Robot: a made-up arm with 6 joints.
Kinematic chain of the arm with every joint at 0, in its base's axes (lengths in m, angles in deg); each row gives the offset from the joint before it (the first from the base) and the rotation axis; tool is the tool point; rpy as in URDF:
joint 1: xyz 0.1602 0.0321 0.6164 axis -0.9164 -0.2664 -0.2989
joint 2: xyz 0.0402 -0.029 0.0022 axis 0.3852 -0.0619 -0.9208
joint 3: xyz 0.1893 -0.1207 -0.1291 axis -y
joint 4: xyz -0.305 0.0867 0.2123 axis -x
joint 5: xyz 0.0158 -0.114 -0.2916 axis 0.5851 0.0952 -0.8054
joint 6: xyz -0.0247 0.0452 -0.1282 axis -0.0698 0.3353 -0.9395
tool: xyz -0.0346 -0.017 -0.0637 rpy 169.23 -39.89 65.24
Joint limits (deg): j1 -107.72..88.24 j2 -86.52..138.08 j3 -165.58..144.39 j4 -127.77..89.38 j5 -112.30..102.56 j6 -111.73..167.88
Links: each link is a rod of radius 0.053 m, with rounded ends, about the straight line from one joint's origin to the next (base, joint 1, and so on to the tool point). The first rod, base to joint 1, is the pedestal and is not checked.
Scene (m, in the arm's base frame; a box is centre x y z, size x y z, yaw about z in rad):
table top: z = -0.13
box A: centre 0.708 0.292 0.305 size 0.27 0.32 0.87 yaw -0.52
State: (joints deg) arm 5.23 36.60 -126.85 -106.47 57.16 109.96
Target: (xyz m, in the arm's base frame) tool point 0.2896 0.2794 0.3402
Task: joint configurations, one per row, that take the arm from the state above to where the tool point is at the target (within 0.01 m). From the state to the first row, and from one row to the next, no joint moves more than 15 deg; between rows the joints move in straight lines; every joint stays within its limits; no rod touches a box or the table.
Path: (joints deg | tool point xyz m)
1: -7.32 51.00 -116.47 -98.41 49.75 108.54 | 0.8620 -0.1758 0.5766
2: -19.88 65.40 -106.09 -90.34 42.33 107.12 | 0.7835 -0.2579 0.5673
3: -32.43 79.80 -95.72 -82.28 34.92 105.70 | 0.6854 -0.3076 0.5254
4: -44.99 94.20 -85.34 -74.22 27.50 104.27 | 0.5878 -0.3110 0.4802
5: -55.44 95.25 -94.59 -69.23 40.01 106.36 | 0.5756 -0.2243 0.3524
6: -65.90 96.31 -103.84 -64.25 52.52 108.44 | 0.5432 -0.1058 0.2657
7: -76.35 97.36 -113.09 -59.27 65.03 110.53 | 0.4932 0.0222 0.2285
8: -86.81 98.42 -122.34 -54.29 77.54 112.61 | 0.4305 0.1379 0.2374
9: -97.26 99.47 -131.59 -49.30 90.05 114.69 | 0.3611 0.2256 0.2802
10: -107.72 100.53 -140.84 -44.32 102.56 116.78 | 0.2896 0.2794 0.3402

